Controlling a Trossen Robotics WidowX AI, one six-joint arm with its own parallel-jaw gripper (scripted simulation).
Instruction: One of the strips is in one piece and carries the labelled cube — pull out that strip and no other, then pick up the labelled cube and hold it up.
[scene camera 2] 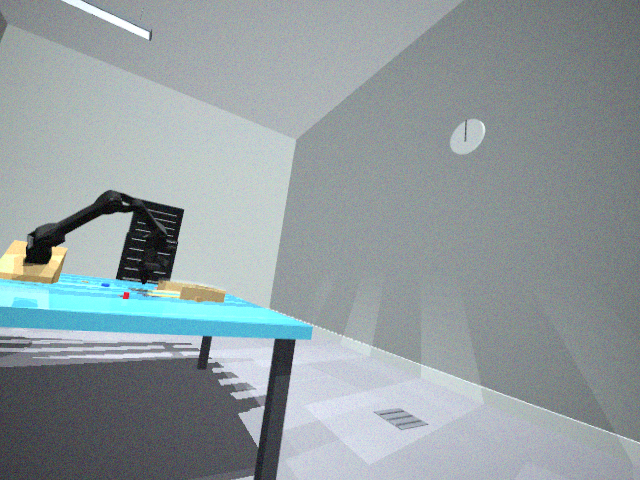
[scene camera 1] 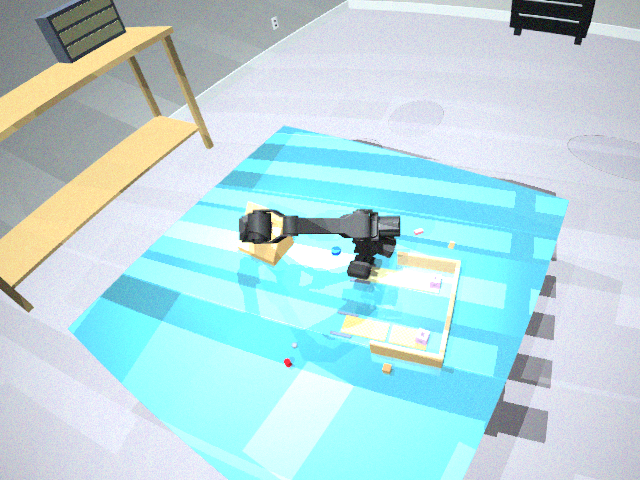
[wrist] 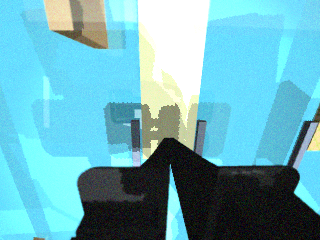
Labels:
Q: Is the gripper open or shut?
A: Shut.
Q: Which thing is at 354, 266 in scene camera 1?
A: The gripper.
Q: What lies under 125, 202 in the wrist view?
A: The gripper.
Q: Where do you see a strip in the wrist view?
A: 171, 64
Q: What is the gripper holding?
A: Nothing.

